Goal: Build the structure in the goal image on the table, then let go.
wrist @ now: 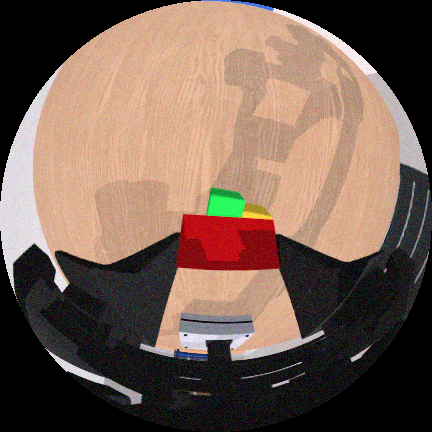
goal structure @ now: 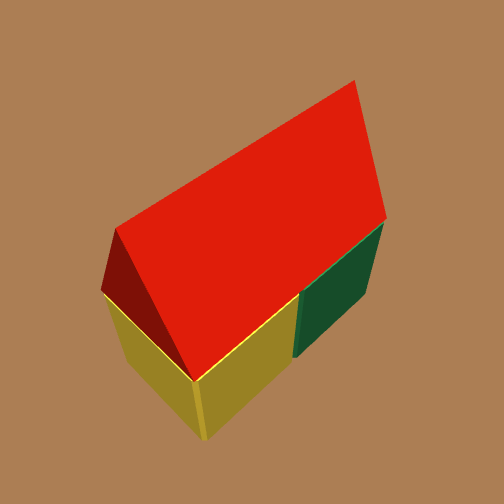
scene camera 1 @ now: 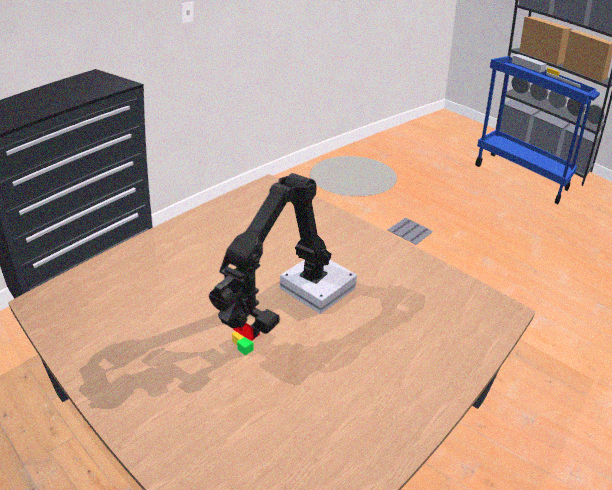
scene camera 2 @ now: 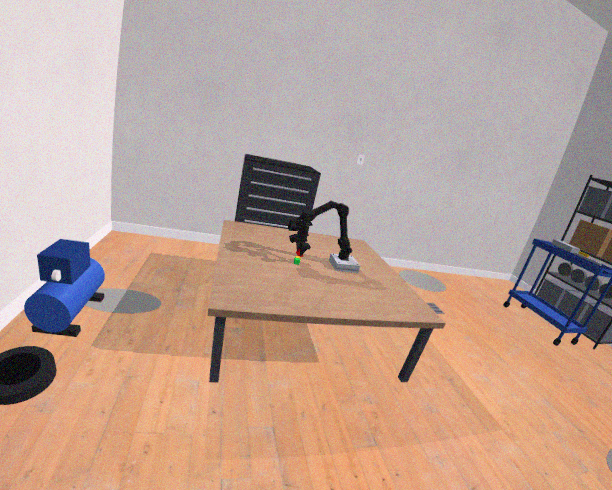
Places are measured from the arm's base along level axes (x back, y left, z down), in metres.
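Pixels of known places: gripper, fingertip midpoint: (wrist: 228,239) (scene camera 1: 245,330) (scene camera 2: 299,253); arm's base, link origin: (wrist: 218,342) (scene camera 1: 313,274) (scene camera 2: 343,258).
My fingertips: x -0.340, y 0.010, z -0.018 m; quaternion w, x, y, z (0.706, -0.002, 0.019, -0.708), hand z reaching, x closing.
Observation:
For each thing: its top centre in the pictures, then the offset to it from my fingertips. Level surfaces: height alone.
- red block, top centre: (wrist: 232,260) (scene camera 1: 245,324) (scene camera 2: 299,250) dx +0.000, dy +0.000, dz -0.022 m
- green block, top centre: (wrist: 224,213) (scene camera 1: 245,341) (scene camera 2: 297,258) dx -0.003, dy +0.000, dz +0.040 m
- yellow block, top centre: (wrist: 253,228) (scene camera 1: 239,333) dx +0.012, dy -0.032, dz +0.040 m
- wooden table, surface height: dz +0.073 m
A red block (scene camera 1: 247,332) (scene camera 2: 298,252) (wrist: 228,250) lies crosswise between the fingers of my gripper (scene camera 1: 248,329) (wrist: 228,239), which is shut on it. The block is held above the table. A green block (scene camera 1: 245,346) (scene camera 2: 296,260) (wrist: 225,205) rests on the table in front of the red block in scene camera 1. A yellow block (scene camera 1: 236,337) (wrist: 256,212) is beside the green one, partly hidden by the green and red blocks. In the wrist view the red block covers the near edges of both. I cannot tell whether the red block touches them.
The arm's pale base plate (scene camera 1: 318,293) (scene camera 2: 344,263) (wrist: 216,327) stands on the wooden table (scene camera 1: 357,408) (scene camera 2: 286,301), behind and to the right of the blocks in scene camera 1. A dark drawer cabinet (scene camera 1: 76,168) (scene camera 2: 278,188) stands beyond the table. The arm's shadows fall around the blocks.

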